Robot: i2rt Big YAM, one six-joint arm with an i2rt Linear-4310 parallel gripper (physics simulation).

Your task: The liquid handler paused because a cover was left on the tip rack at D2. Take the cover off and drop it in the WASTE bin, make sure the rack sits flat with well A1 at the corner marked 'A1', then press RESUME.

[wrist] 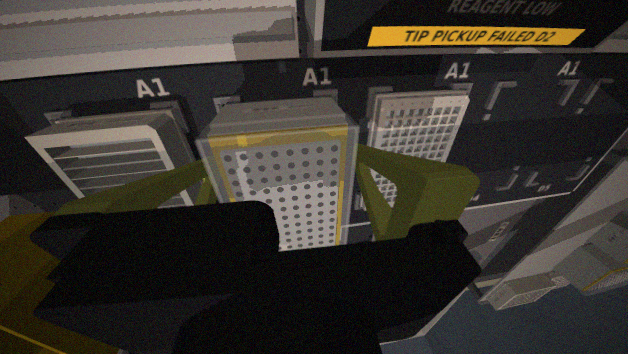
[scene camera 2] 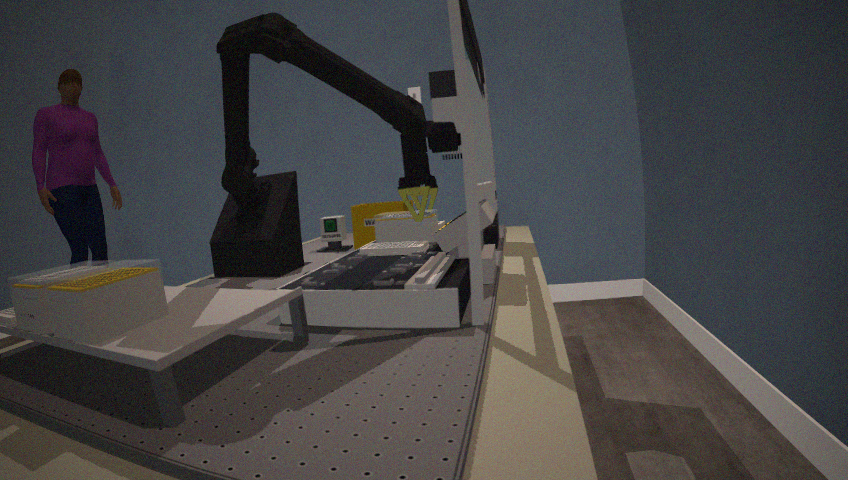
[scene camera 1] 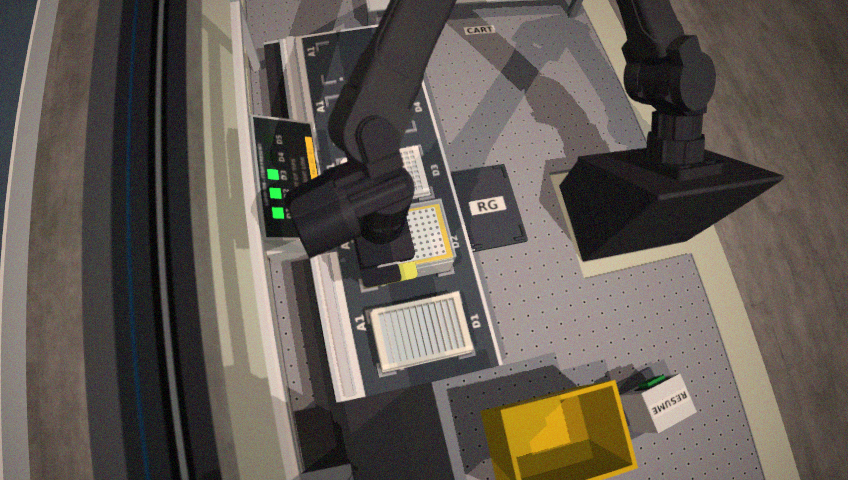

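Where they show: gripper, fingertip midpoint: [wrist: 286, 157] [scene camera 2: 422, 220] [scene camera 1: 375, 245]; arm's base, link origin: [scene camera 2: 254, 203] [scene camera 1: 674, 167].
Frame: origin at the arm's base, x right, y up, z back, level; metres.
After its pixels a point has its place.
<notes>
The tip rack [scene camera 1: 429, 234] @(z -0.372, x 0.000, y -0.053 m) [scene camera 2: 392, 228] [wrist: 307, 215] @(z -0.408, x 0.019, y -0.053 m), white with a yellow rim, stands at D2. A clear cover [wrist: 352, 145] @(z -0.460, x 0.049, y -0.053 m) is over it. The 'A1' mark [wrist: 317, 76] @(z -0.486, x 0.042, y -0.123 m) is beyond its far end in the wrist view; which well is A1 I cannot tell. My gripper [scene camera 1: 393, 252] @(z -0.445, x 0.010, y -0.075 m) [scene camera 2: 418, 208] @(z -0.445, x 0.010, y -0.075 m) [wrist: 286, 157] @(z -0.445, x 0.010, y -0.075 m) is open and empty above the rack, its yellow-green fingers toward either long side; the arm hides part of the rack. The yellow WASTE bin [scene camera 1: 623, 423] @(z -0.198, x -0.314, y -0.041 m) [scene camera 2: 360, 223] @(z -0.216, x -0.256, y -0.094 m) [wrist: 20, 260] @(z -0.352, x -0.280, y -0.101 m) and the RESUME box [scene camera 1: 672, 404] @(z -0.102, x -0.320, y -0.072 m) with its green button [scene camera 1: 656, 381] @(z -0.109, x -0.282, y -0.082 m) [scene camera 2: 330, 225] @(z -0.110, x -0.279, y -0.096 m) stand apart.
A slatted trough [scene camera 1: 422, 330] @(z -0.409, x -0.116, y -0.108 m) is at D1 and a white well plate [scene camera 1: 418, 172] @(z -0.351, x 0.123, y -0.110 m) [scene camera 2: 395, 245] @(z -0.406, x 0.131, y -0.110 m) [wrist: 420, 125] @(z -0.441, x 0.131, y -0.109 m) at D3. The tilted screen [wrist: 475, 36] @(z -0.509, x 0.128, y -0.076 m) reads TIP PICKUP FAILED D2. An upright frame [scene camera 2: 470, 178] @(z -0.580, x 0.454, y 0.013 m) stands alongside. A cart [scene camera 2: 232, 309] @(z -0.298, x 0.585, y -0.116 m) carries another tip box [scene camera 2: 89, 303] @(z -0.206, x 0.739, y -0.072 m).
</notes>
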